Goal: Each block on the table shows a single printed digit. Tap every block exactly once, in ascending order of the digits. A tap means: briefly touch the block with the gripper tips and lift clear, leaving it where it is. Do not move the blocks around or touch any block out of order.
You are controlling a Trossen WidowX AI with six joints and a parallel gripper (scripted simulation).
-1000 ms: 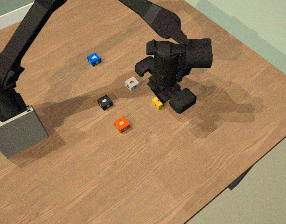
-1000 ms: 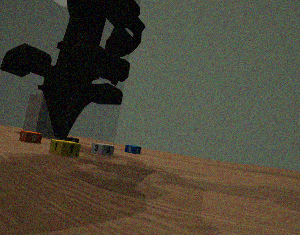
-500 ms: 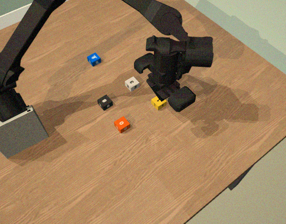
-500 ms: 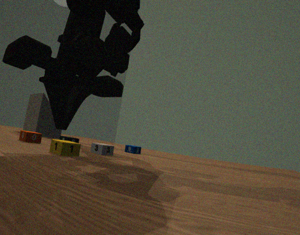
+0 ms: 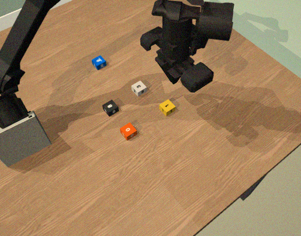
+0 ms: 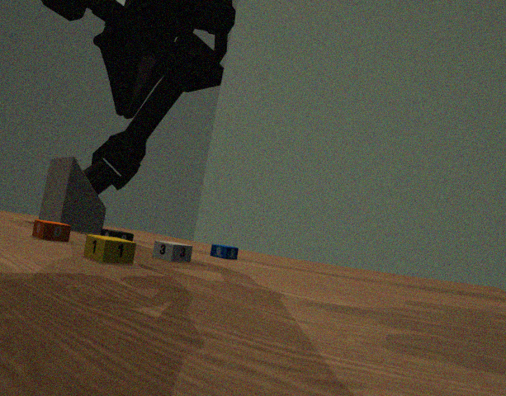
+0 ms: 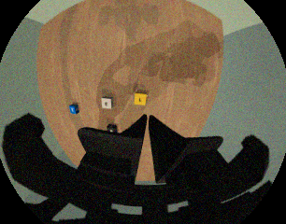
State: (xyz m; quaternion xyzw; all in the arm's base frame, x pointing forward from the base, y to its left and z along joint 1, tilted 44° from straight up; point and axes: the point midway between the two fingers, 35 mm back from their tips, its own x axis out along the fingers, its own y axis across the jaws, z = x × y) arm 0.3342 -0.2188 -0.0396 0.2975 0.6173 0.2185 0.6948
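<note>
My gripper tip is 20 mm past the white block marked 3, 120 mm to the right of it and 120 mm above it. The rest, counted from my gripper tip: orange block (130 mm behind, 20 mm to the left, 120 mm below); yellow block marked 1 (10 mm to the left, 120 mm below); black block (120 mm behind, 110 mm to the left, 120 mm below).
</note>
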